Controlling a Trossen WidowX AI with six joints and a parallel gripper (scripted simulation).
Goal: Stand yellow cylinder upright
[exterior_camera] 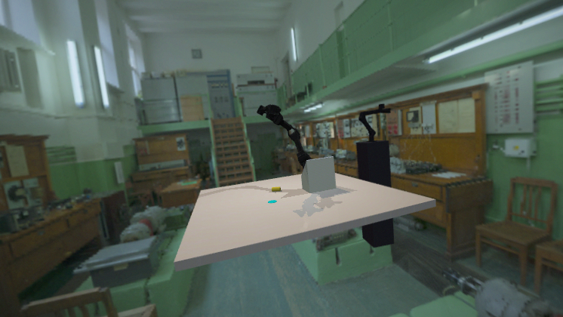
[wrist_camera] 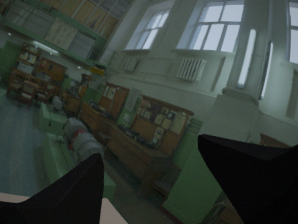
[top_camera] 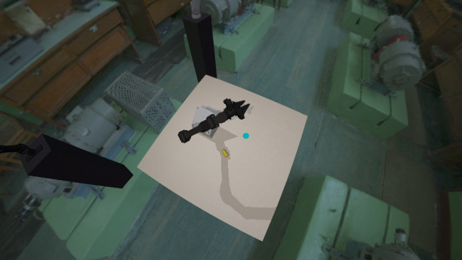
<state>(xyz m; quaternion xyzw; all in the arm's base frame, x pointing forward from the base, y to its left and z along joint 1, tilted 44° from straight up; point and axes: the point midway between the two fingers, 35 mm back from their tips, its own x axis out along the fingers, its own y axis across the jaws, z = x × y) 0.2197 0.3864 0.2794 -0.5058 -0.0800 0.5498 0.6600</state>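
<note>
Now: gripper tip 58 cm above the yellow tall cylinder, 22 cm to the left of it and 3 cm past it. Also, from my gripper tip: cyan circle: 60 cm below, 5 cm to the left, 3 cm ahead.
</note>
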